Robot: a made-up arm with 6 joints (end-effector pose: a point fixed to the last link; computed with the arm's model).
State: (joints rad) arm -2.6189 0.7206 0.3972 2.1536 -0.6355 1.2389
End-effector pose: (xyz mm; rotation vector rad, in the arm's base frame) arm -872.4 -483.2 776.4 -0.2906 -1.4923 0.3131
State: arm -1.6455 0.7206 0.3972 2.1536 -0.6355 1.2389
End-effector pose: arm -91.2 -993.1 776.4 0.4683 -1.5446 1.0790
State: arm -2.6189 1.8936 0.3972 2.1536 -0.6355 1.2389
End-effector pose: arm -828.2 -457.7 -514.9 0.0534 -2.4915 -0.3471
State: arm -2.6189 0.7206 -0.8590 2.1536 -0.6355 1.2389
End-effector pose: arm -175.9 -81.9 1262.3 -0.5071 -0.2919 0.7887
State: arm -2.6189 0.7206 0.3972 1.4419 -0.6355 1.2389
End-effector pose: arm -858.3 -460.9 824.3 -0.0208 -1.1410 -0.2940
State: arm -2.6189 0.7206 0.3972 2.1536 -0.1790 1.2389
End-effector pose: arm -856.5 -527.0 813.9 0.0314 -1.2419 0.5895
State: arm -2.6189 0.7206 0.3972 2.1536 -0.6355 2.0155
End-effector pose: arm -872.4 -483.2 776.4 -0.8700 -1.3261 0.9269
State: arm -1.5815 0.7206 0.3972 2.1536 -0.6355 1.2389
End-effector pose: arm -27.5 -996.9 776.4 0.5208 -1.5385 1.1281
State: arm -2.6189 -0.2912 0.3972 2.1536 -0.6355 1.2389
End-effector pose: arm -20.5 7.6 1336.5 -0.4760 -0.5329 0.7131
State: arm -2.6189 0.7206 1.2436 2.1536 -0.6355 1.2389
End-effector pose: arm -858.6 -475.3 120.1 -0.0585 -2.2300 -0.1389
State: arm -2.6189 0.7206 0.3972 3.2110 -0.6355 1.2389
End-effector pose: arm -850.3 -552.4 744.8 -0.7070 -1.8288 1.3133
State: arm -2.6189 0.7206 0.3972 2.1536 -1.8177 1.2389
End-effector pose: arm -795.4 -391.0 691.1 -1.1611 -1.9298 -0.5402
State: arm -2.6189 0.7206 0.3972 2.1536 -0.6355 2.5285
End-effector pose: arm -872.4 -483.2 776.4 -1.2403 -1.1182 1.3189
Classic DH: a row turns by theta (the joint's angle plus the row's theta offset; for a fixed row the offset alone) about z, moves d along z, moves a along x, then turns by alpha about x. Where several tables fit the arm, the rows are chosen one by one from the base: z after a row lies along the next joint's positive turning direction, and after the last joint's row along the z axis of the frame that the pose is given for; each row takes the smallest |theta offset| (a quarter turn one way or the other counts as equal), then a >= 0, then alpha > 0; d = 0 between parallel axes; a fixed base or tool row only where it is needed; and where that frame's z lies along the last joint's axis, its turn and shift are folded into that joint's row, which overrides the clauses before.
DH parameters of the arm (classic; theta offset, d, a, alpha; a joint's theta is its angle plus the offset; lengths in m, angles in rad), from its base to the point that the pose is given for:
joint 1: 0 0.1691 0 -1.5708
joint 2: -1.5708 0 0.395 0
joint 3: 1.5708 0.0487 0 1.5708
joint 4: 0 0.6917 0 -1.5708
joint 5: 0 0 0 1.5708
joint 6: 0 0.1322 0 0

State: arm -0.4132 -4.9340 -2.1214 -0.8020 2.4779 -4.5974
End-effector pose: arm 10.7 -15.4 716.3 1.9453 0.0179 0.9218
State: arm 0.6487 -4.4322 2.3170 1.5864 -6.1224 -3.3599
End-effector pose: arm -300.0 -139.8 -366.2 2.0456 -0.8770 -0.8176
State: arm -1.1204 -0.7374 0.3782 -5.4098 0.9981 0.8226
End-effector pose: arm -82.8 478.8 1201.2 0.1764 0.7860 0.4097
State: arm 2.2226 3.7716 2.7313 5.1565 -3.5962 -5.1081
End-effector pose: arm 53.6 -64.1 403.6 0.0469 2.7934 0.3447
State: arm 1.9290 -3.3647 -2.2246 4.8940 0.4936 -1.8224
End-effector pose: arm -202.8 578.5 397.9 -0.8809 -0.4284 -1.3570
